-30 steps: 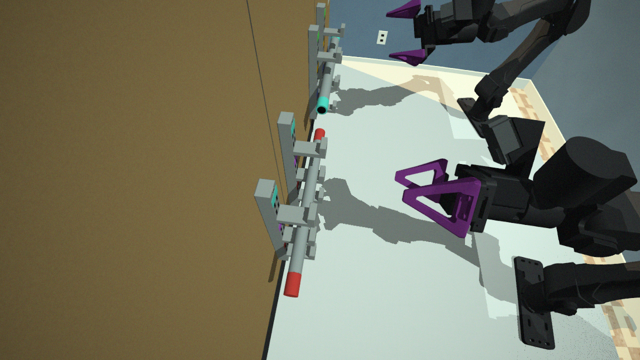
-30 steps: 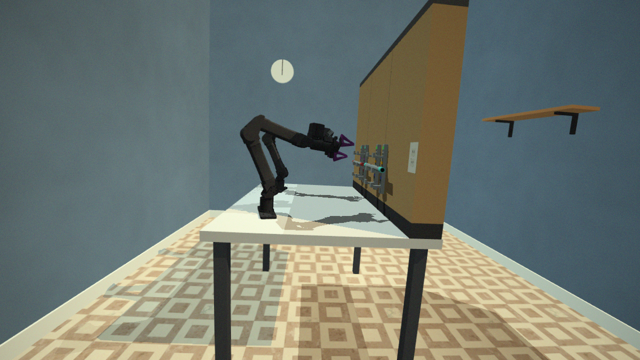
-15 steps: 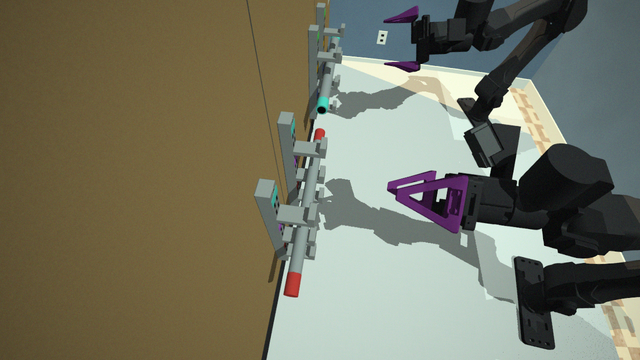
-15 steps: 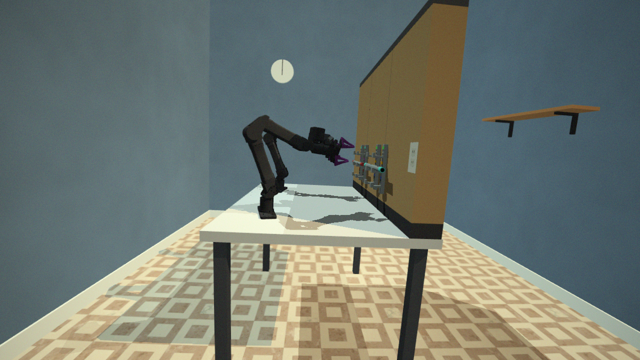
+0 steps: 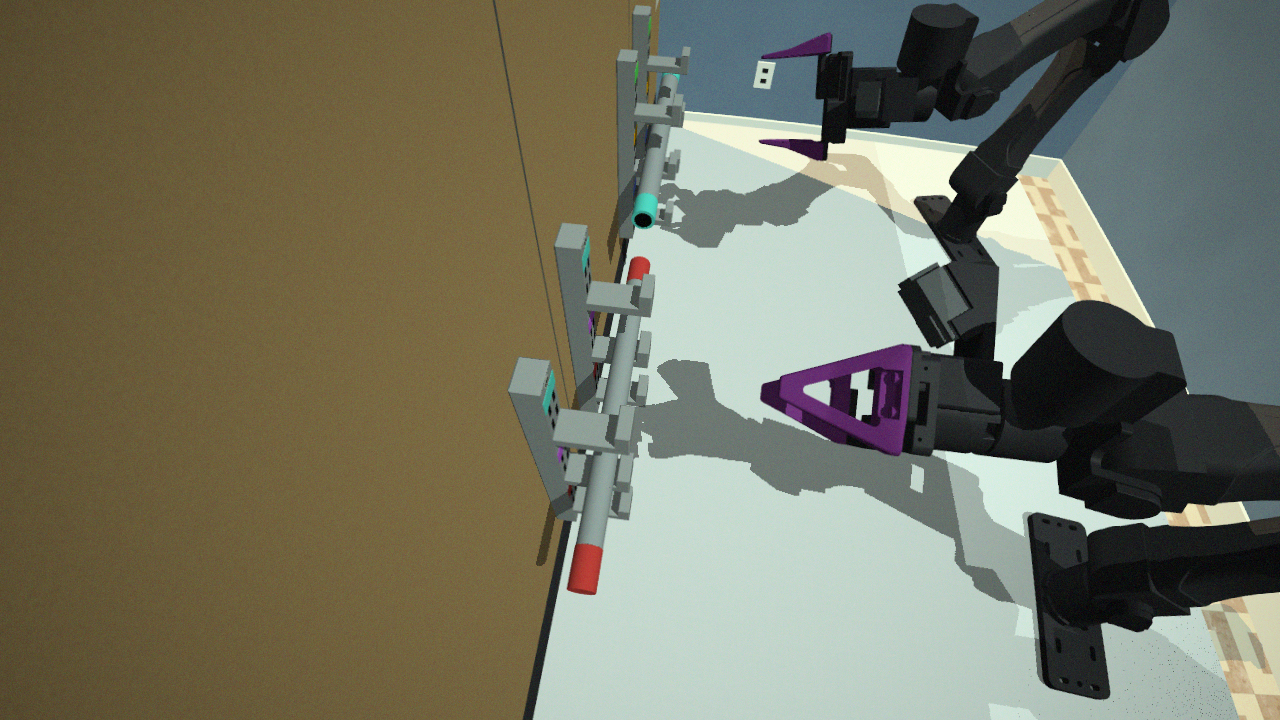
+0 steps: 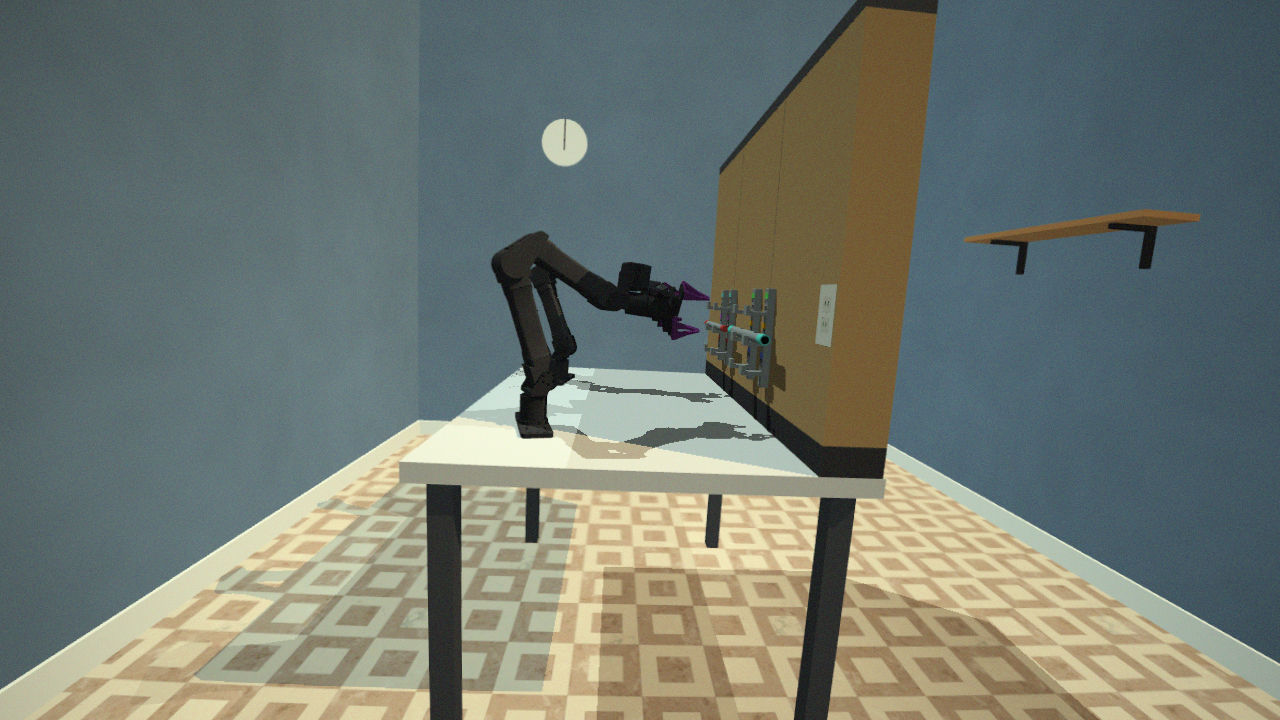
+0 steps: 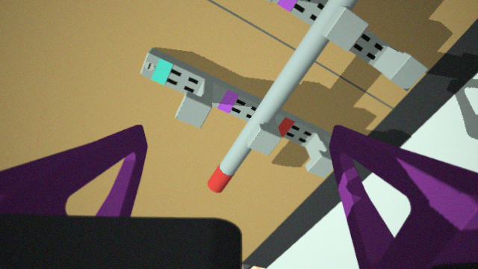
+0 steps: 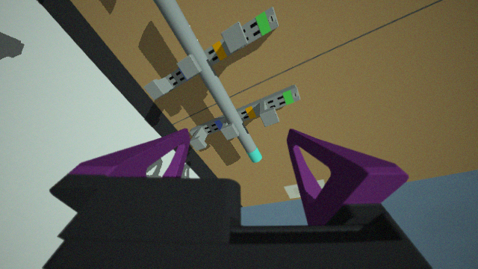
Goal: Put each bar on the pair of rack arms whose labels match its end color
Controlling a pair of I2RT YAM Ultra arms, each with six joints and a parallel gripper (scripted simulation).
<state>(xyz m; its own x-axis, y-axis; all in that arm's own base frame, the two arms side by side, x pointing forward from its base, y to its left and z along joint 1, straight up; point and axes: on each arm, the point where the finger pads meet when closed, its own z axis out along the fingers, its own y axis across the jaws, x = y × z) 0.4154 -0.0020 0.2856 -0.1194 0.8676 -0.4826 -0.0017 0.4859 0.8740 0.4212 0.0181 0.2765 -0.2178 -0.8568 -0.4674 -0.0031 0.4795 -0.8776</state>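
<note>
My left hand is 12 cm short of the red-ended bar, 6 cm above it and 1 cm to the left of it. From my left hand the other things lie so: white wall socket: 79 cm to the right, 16 cm ahead, 1 cm above; brown wall panel: 23 cm to the right, 23 cm ahead, 14 cm above; cyan-ended bar: 40 cm to the right, 12 cm ahead, 6 cm below.
</note>
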